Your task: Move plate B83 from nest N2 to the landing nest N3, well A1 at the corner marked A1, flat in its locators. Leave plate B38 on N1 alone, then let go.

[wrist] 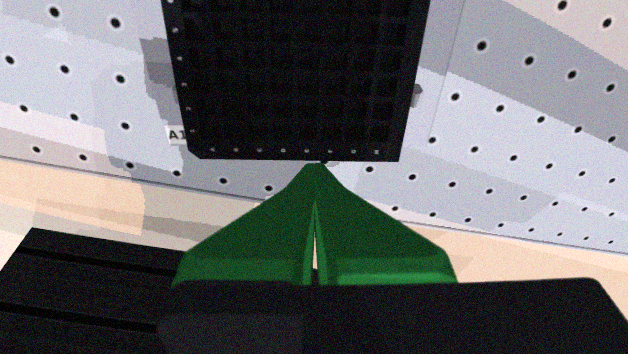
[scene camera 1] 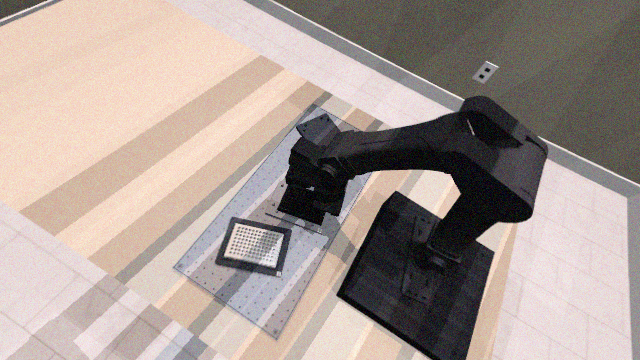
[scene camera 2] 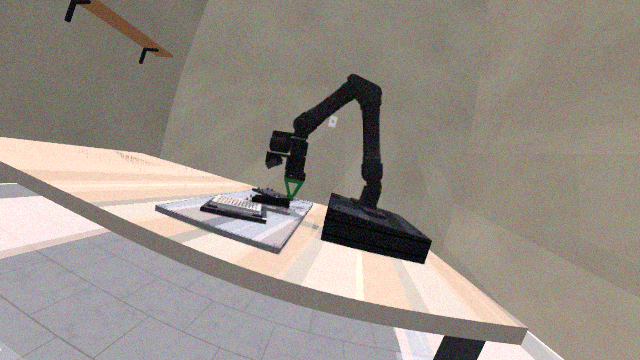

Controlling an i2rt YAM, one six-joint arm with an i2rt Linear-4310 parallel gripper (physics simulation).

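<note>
A black plate, apparently B83, lies flat on the light middle nest. Its label is not readable. In the wrist view an A1 tag sits beside its chamfered near-left corner. My gripper is shut and empty, its green tips low at the middle of the plate's near short edge; contact cannot be told. A white plate, apparently B38, sits in the dark-framed nest. The dark landing nest lies beyond the black plate, partly hidden by the arm.
The nests stand on a perforated board on the wooden table. The black arm base stands beside the board. The arm reaches over the board from its base. A wall shelf is at the upper left.
</note>
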